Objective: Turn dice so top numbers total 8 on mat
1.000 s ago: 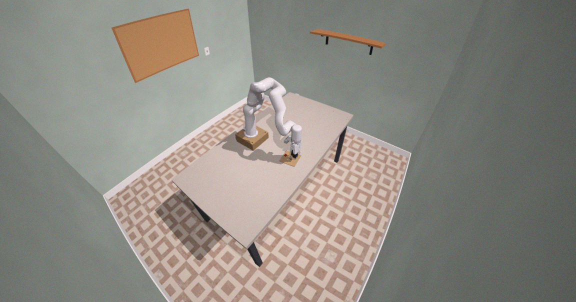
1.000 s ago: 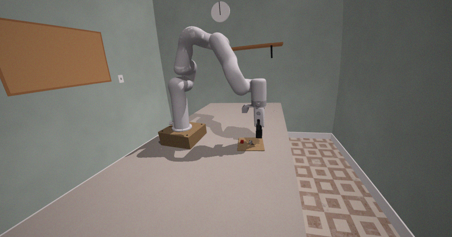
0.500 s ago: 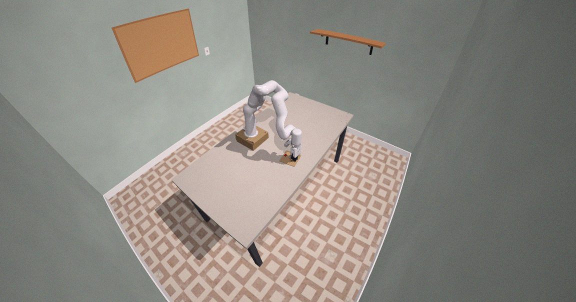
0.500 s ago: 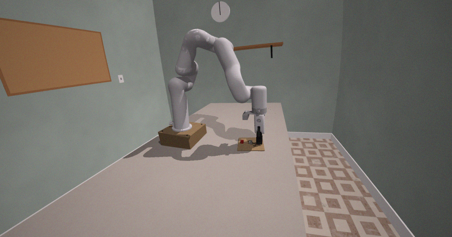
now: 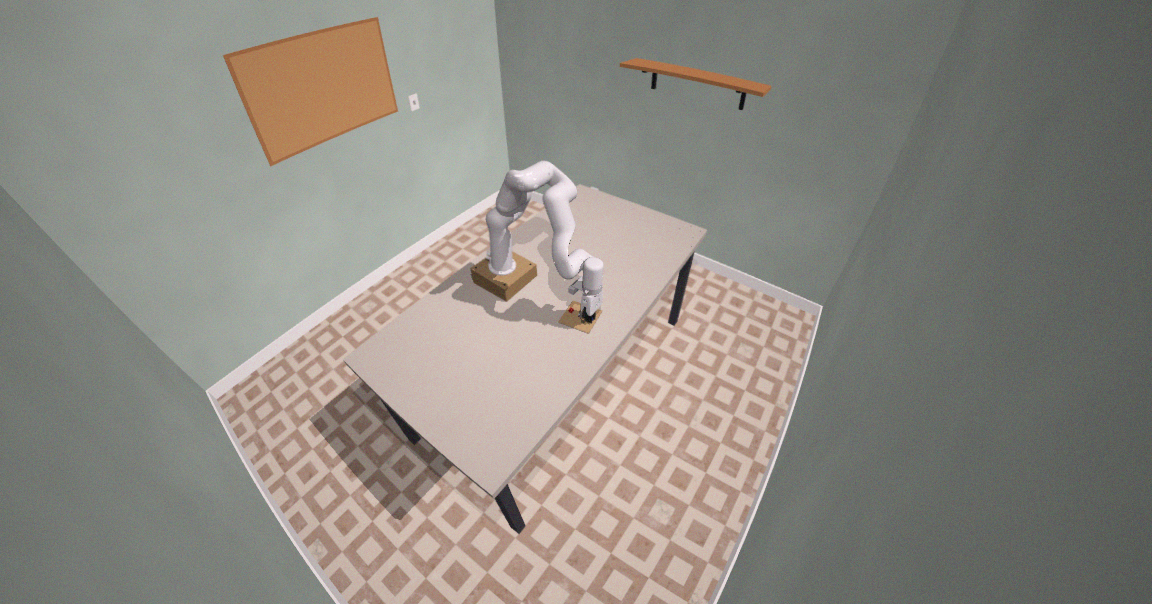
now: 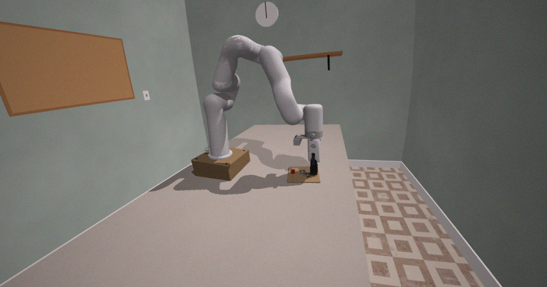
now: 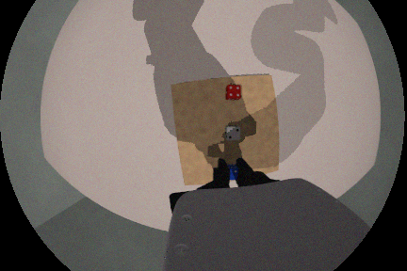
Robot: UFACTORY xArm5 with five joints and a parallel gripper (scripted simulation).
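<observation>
My gripper is now 10 mm above the blue die. From my hand the other things lie so: tan mat 50 mm behind, 30 mm below; then white die 50 mm behind, 20 mm below; then red die 100 mm behind, 20 mm below, 10 mm to the left.
</observation>
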